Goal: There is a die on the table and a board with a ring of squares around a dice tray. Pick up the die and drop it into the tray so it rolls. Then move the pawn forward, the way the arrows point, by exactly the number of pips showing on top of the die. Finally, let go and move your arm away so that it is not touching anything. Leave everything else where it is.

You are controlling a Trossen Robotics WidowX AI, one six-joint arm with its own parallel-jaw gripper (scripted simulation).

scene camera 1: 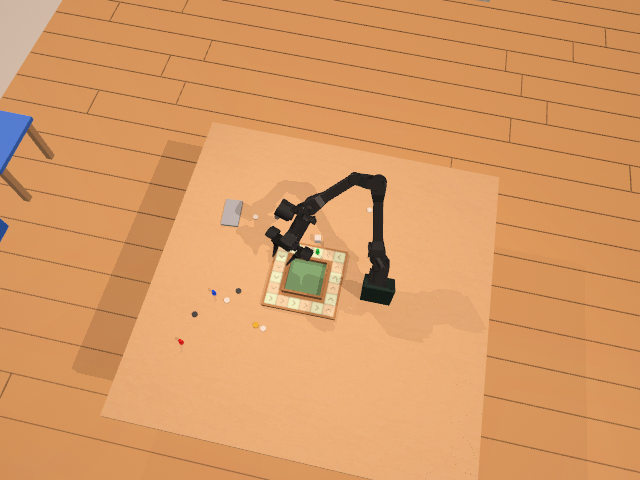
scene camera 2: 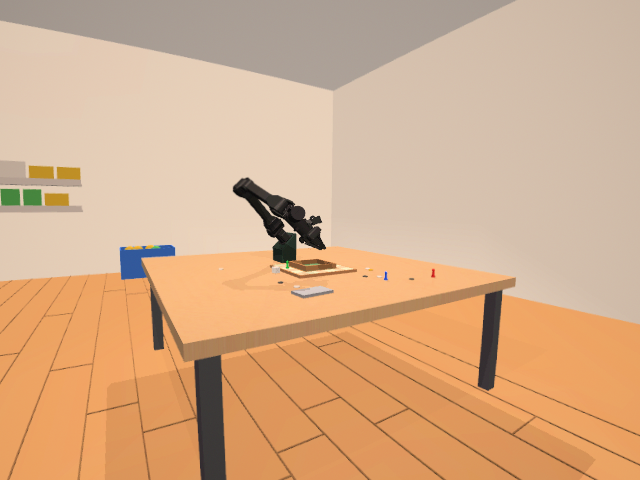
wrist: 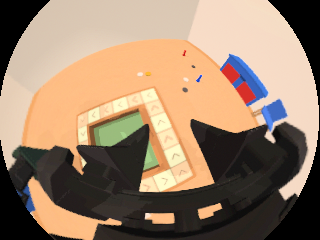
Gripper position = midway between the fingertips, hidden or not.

The gripper (scene camera 1: 279, 261) is open and holds nothing.
The gripper also shows in the wrist view (wrist: 169, 124).
